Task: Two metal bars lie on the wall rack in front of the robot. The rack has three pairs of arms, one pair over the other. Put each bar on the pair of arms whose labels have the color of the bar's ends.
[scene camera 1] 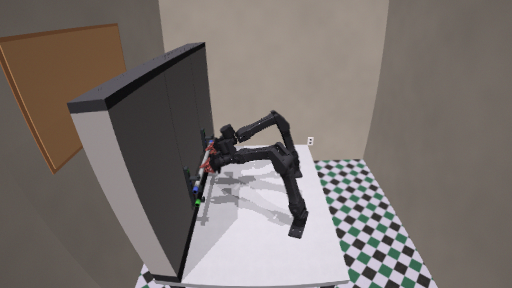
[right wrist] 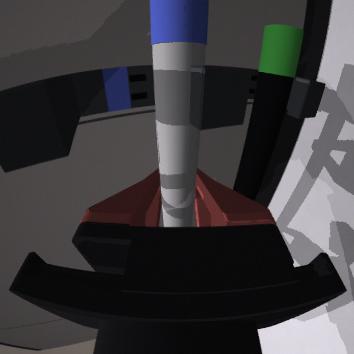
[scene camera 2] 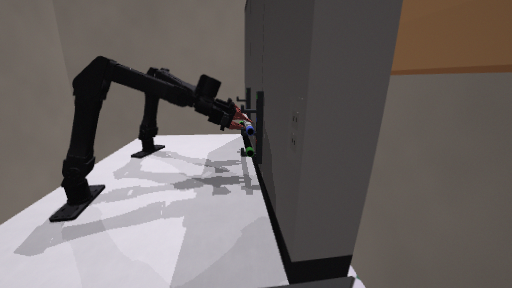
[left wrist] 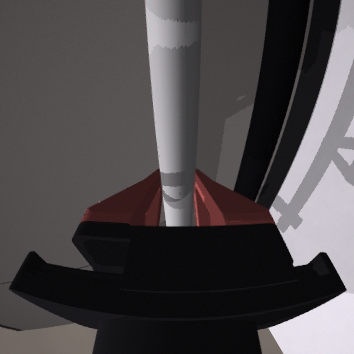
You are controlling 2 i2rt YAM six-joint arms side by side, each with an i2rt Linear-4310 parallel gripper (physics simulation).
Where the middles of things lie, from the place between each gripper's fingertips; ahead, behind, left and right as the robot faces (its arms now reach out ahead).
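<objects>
From my left hand, the green-ended bar (right wrist: 281,43) is 7 cm below, 1 cm behind and 4 cm to the right. The rack post (right wrist: 47,111) is 2 cm ahead of my left hand and 25 cm to the right of it. Going by their middles, the green-ended bar is the nearest to my left hand of the things named here.
My right hand is 6 cm to the left of the rack post. The green-ended bar is 7 cm below my right hand, 14 cm to the left of it and 2 cm behind it. Going by its middle, the green-ended bar is nearer to my left hand than to my right hand.
</objects>
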